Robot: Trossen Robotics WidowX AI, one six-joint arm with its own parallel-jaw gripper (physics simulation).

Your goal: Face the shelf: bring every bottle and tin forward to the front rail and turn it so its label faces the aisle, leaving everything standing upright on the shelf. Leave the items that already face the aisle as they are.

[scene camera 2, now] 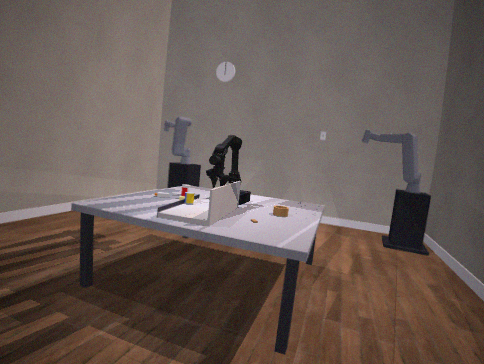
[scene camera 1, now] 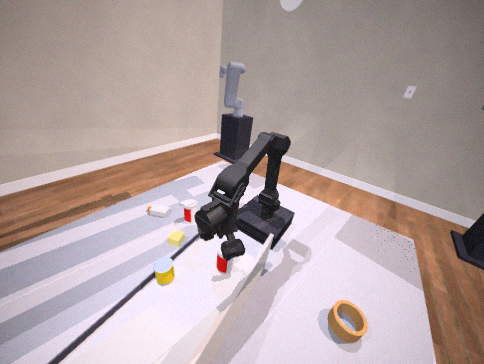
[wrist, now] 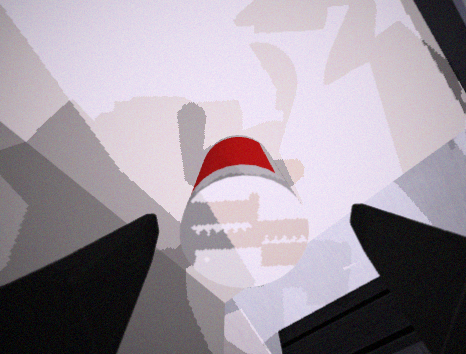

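Seen in the pictures: gripper, between the fingertips: (wrist: pixel 253 217); arm's base, origin of its link: (scene camera 1: pixel 266 215).
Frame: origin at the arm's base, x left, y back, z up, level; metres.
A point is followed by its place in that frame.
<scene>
A white tin with a red label (scene camera 1: pixel 222 262) @(x 0.042, y -0.327, z 0.013 m) (wrist: pixel 239 230) @(x 0.031, y -0.305, z 0.051 m) stands upright on the white shelf (scene camera 1: pixel 150 325) @(x 0.018, y -0.566, z -0.048 m) (scene camera 2: pixel 185 214) @(x 0.073, y -0.709, z -0.048 m), between the back panel (scene camera 1: pixel 257 267) @(x 0.151, y -0.291, z 0.062 m) (scene camera 2: pixel 225 202) @(x 0.188, y -0.494, z 0.008 m) and the dark front rail (scene camera 1: pixel 110 313) @(x -0.077, y -0.627, z -0.035 m) (scene camera 2: pixel 172 205) @(x -0.077, y -0.626, z -0.037 m). My gripper (scene camera 1: pixel 230 247) @(x 0.024, y -0.304, z 0.046 m) (scene camera 2: pixel 220 181) @(x 0.024, y -0.304, z 0.046 m) (wrist: pixel 253 217) @(x 0.024, y -0.304, z 0.046 m) is open above this tin; in the wrist view the tin's lid lies between the fingertips, with a gap on each side. A yellow tin with a pale lid (scene camera 1: pixel 164 272) @(x -0.051, y -0.478, z 0.019 m) (scene camera 2: pixel 190 198) @(x -0.054, y -0.486, z -0.009 m) stands upright close by the rail. Another red-and-white tin (scene camera 1: pixel 188 213) @(x -0.258, y -0.247, z -0.013 m) (scene camera 2: pixel 184 191) @(x -0.267, y -0.251, z -0.018 m) stands upright past the rail, partly behind my arm.
A white bottle with an orange cap (scene camera 1: pixel 160 211) @(x -0.388, y -0.313, z -0.047 m) lies on its side on the table at the far left. A yellow block (scene camera 1: pixel 176 238) @(x -0.187, y -0.355, z -0.036 m) lies outside the rail. An orange ring (scene camera 1: pixel 336 322) @(x 0.396, y -0.209, z -0.031 m) (scene camera 2: pixel 281 211) @(x 0.440, y -0.213, z -0.042 m) and a small orange piece (scene camera 2: pixel 254 220) @(x 0.366, y -0.475, z -0.066 m) lie behind the back panel.
</scene>
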